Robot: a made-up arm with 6 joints.
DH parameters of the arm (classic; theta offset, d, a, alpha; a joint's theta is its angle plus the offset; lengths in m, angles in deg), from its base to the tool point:
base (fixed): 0 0.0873 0 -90
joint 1: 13.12 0 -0.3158 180
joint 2: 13.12 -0.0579 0.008 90
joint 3: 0 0.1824 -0.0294 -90
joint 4: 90 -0.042 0.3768 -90
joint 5: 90 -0.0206 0.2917 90
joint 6: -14.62 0 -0.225 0
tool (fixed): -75.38 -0.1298 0 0
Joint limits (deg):
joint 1: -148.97..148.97
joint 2: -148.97..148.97
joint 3: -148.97..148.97
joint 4: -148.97..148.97
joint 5: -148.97..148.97
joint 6: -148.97..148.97
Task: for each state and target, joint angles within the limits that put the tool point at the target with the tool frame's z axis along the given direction. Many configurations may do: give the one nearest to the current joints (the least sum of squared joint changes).
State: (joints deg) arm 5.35 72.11 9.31 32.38 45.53 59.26
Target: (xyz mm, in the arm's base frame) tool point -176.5 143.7 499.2 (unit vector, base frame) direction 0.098 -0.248 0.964
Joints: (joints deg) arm 51.95 21.99 -29.65 27.86 -1.11 37.00
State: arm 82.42 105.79 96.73 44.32 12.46 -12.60
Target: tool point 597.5 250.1 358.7 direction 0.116 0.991 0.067
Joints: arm 91.55 131.67 115.81 91.42 -18.23 -43.12
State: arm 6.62 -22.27 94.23 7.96 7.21 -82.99
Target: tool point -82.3 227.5 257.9 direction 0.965 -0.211 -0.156
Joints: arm 44.68 -17.31 80.34 -21.52 33.17 -53.33
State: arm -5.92 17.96 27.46 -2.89 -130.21 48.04
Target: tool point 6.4 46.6 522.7 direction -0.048 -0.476 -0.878
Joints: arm 2.42 -13.91 -19.02 2.32 -148.97 83.98
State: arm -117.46 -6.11 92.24 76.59 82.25 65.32
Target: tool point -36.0 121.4 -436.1 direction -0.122 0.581 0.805
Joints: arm -104.88 -3.43 47.67 71.16 97.16 69.39
